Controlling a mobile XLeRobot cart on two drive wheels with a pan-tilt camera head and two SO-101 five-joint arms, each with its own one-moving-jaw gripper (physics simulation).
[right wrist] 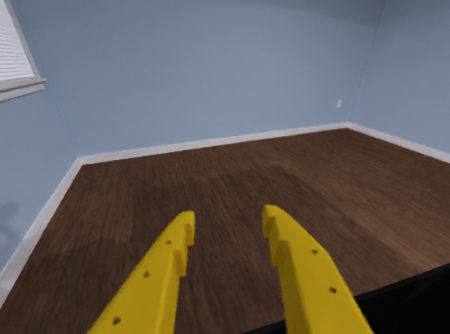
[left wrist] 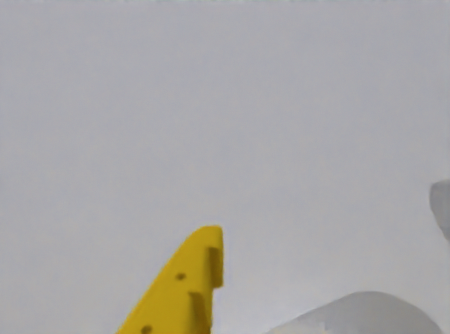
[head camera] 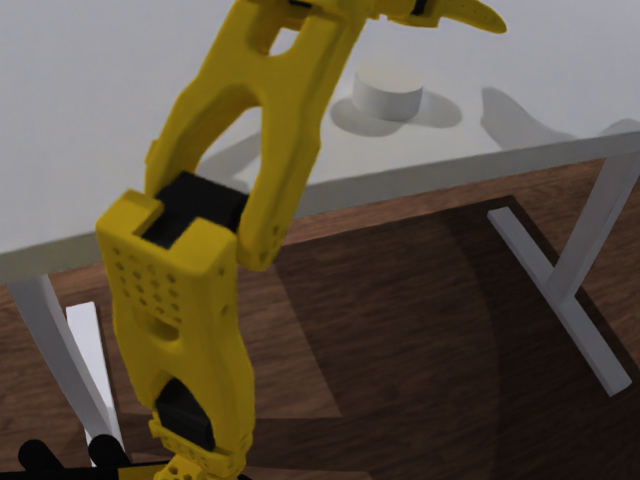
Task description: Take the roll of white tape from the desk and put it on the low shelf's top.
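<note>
The roll of white tape lies flat on the white desk, near its front edge in the head view. A thin pale sliver at the bottom of the left wrist view may be its rim. My left gripper is open and empty above the desk. Its notched jaw shows in the left wrist view, with the other jaw out of the picture. In the head view a yellow jaw reaches right, above and beyond the tape. My right gripper is open and empty, over the floor. The low shelf does not show.
The desk's front edge runs across the head view, with grey legs below at both sides. Shadows fall on the desk around the tape. The right wrist view shows wooden floor, blue walls, a window and a black edge at lower right.
</note>
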